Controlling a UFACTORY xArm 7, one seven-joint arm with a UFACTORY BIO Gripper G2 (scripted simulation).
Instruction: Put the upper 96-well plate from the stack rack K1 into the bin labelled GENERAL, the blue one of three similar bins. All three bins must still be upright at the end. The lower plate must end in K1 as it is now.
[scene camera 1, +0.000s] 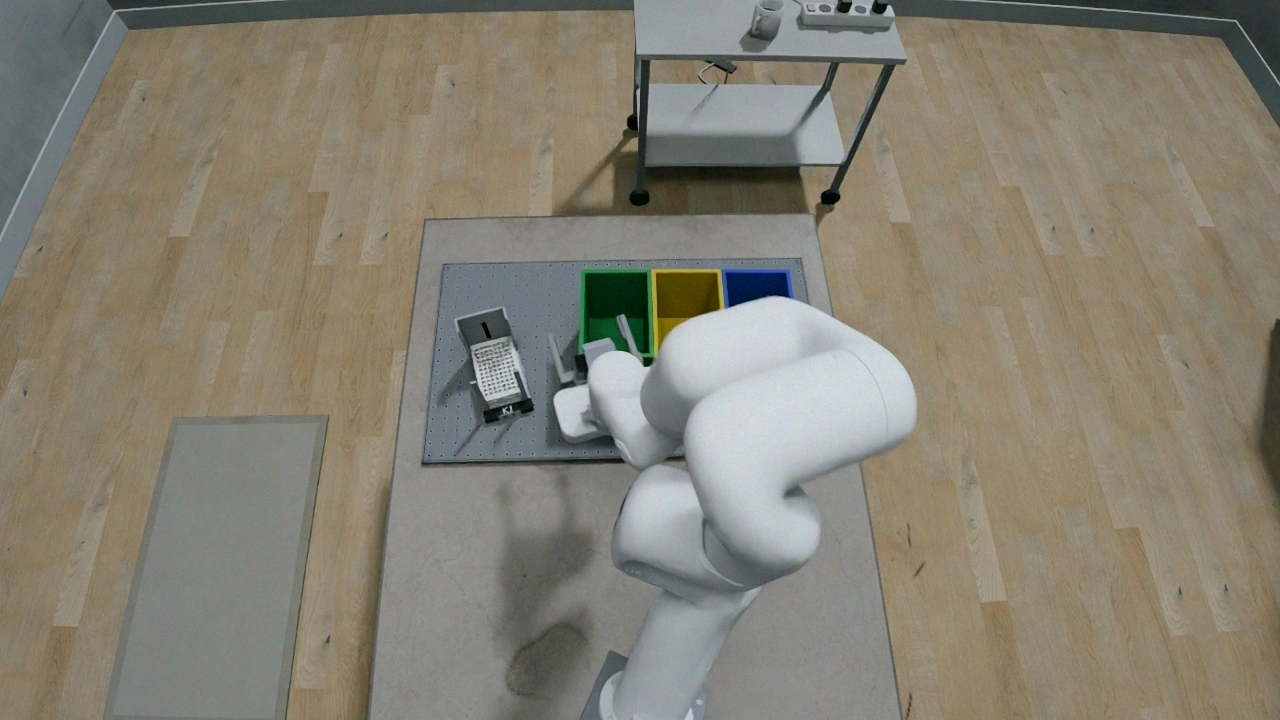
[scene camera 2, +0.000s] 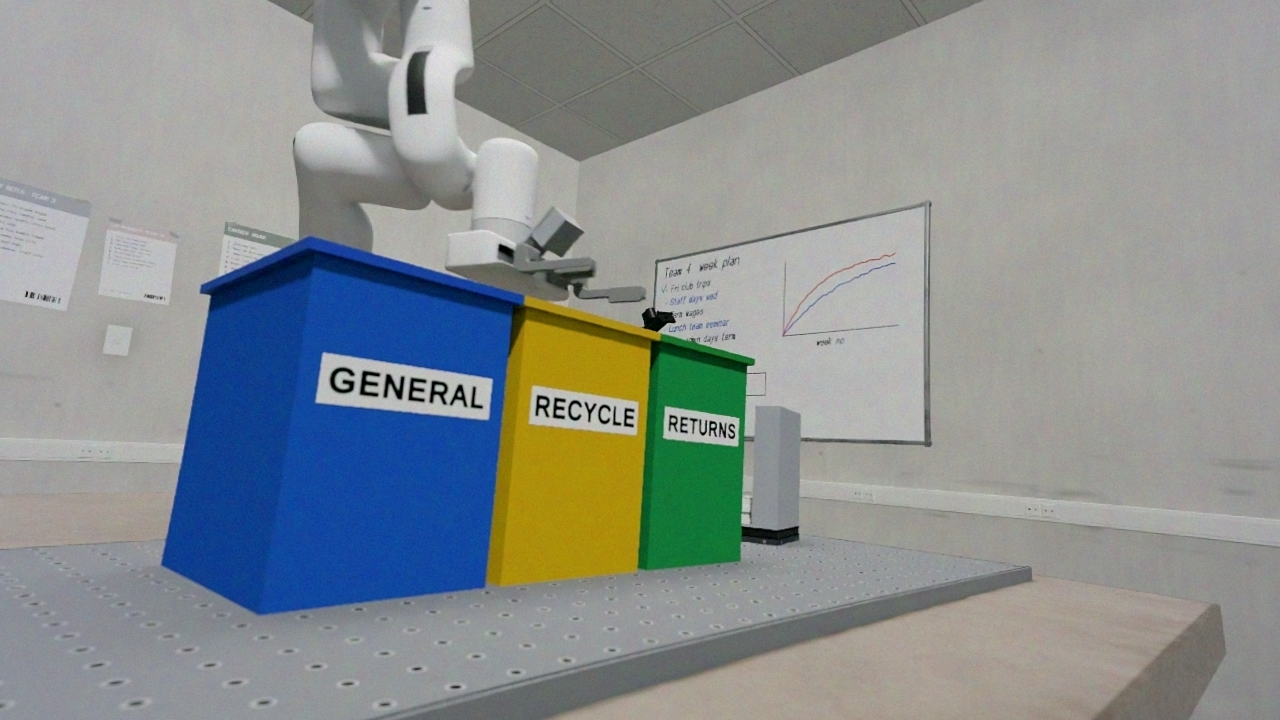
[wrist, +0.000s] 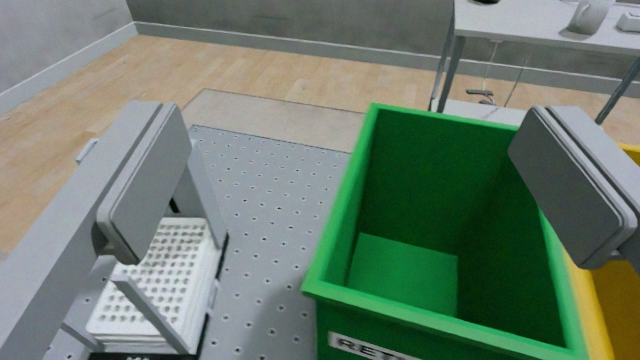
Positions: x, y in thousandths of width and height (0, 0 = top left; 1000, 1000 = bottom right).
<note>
In view: a yellow recycle bin (scene camera 2: 443, 701), a blue general bin (scene camera 2: 268, 622) and a green returns bin (scene camera 2: 540, 708).
The yellow recycle bin shows as well in scene camera 1 (scene camera 1: 529, 409). The blue general bin is seen too in scene camera 1 (scene camera 1: 581, 397). The green returns bin also shows in scene camera 1 (scene camera 1: 473, 408) and in the wrist view (wrist: 677, 593).
</note>
